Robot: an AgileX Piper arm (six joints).
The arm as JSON. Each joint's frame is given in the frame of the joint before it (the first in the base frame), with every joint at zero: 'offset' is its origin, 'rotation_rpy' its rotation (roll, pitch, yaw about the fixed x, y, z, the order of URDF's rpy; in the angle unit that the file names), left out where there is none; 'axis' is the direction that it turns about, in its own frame. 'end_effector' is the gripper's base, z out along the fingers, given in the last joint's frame.
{
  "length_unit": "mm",
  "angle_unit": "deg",
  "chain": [
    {
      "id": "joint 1",
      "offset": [
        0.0,
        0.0,
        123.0
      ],
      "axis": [
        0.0,
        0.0,
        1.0
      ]
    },
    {
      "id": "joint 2",
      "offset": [
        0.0,
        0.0,
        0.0
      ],
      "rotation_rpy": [
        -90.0,
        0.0,
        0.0
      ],
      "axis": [
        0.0,
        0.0,
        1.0
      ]
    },
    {
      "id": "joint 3",
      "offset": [
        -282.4,
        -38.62,
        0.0
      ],
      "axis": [
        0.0,
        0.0,
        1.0
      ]
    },
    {
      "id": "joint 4",
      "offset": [
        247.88,
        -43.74,
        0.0
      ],
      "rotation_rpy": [
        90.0,
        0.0,
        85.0
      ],
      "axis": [
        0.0,
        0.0,
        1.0
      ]
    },
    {
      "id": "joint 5",
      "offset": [
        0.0,
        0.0,
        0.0
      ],
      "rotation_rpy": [
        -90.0,
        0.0,
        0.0
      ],
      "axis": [
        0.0,
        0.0,
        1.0
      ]
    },
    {
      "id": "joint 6",
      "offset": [
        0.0,
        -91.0,
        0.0
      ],
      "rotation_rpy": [
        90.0,
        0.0,
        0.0
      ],
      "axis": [
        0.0,
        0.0,
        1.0
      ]
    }
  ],
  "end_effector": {
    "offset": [
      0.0,
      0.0,
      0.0
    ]
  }
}
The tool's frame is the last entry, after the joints.
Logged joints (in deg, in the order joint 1, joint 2, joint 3, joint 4, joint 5, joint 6), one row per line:
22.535, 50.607, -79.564, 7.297, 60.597, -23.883
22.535, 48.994, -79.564, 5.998, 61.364, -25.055
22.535, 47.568, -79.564, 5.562, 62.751, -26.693
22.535, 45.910, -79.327, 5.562, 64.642, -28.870
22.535, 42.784, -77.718, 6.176, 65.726, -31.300
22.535, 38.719, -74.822, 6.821, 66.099, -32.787
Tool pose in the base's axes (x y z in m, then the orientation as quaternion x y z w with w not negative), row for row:
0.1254, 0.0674, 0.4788, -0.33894, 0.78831, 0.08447, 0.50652
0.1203, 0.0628, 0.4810, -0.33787, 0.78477, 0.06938, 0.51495
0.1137, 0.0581, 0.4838, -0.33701, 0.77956, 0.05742, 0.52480
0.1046, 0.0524, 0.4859, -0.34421, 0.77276, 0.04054, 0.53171
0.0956, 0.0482, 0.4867, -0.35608, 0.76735, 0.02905, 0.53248
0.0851, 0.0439, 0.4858, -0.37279, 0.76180, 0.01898, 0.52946
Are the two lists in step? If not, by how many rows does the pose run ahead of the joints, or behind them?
The pose runs 2 rows behind the joints: the pose in row i belongs to the joints in row i - 2.
